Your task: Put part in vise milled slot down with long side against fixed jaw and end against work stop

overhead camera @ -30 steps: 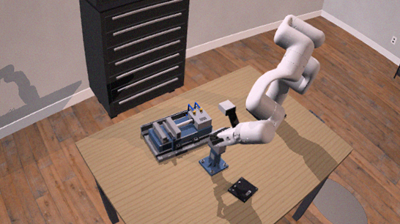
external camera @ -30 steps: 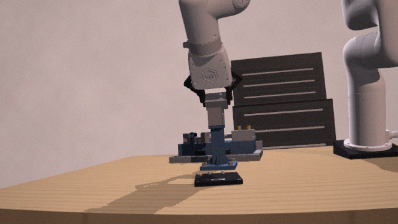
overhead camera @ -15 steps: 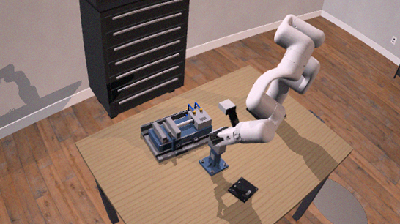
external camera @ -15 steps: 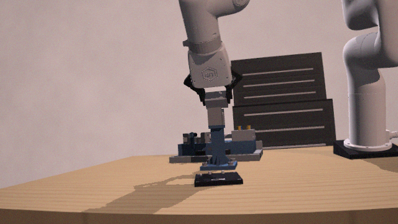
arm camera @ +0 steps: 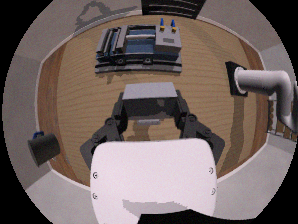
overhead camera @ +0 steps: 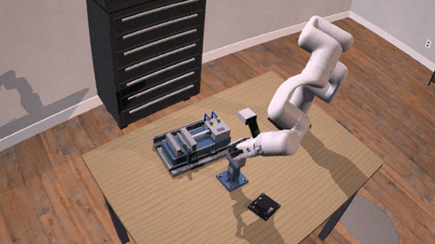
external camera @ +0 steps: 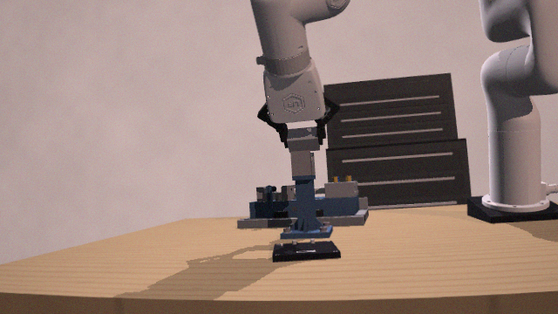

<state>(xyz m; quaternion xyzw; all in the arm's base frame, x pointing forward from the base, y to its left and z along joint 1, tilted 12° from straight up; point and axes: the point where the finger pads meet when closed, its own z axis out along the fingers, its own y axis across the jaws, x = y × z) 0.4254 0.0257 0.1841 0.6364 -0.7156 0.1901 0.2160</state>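
Now: the part 10 mm to the right of my hand and 10 mm below it. The rest, counted from my hand: air cylinder 190 mm to the right, 110 mm below, 80 mm behind; then white cylinder rod 210 mm to the right, 110 mm below, 10 mm behind.
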